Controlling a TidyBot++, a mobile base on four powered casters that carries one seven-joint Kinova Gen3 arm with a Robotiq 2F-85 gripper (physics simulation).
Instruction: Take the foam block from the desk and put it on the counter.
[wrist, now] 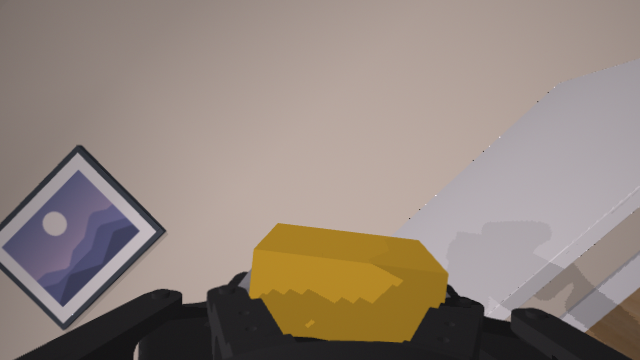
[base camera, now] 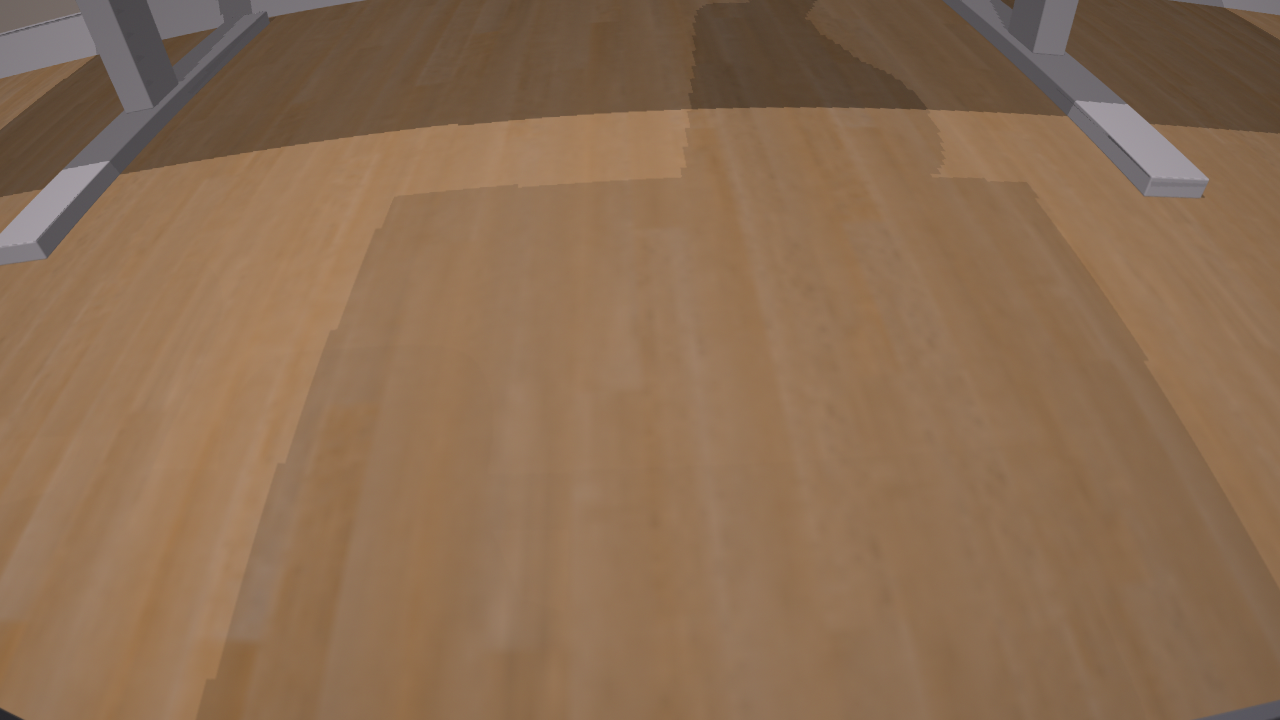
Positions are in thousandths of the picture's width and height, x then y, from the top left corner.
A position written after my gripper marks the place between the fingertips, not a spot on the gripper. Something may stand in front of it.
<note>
I see my gripper (wrist: 532,799), a yellow foam block (wrist: 513,790) and a pale grey desk (wrist: 860,521).
The base camera view does not show the yellow foam block: it is out of frame.
</note>
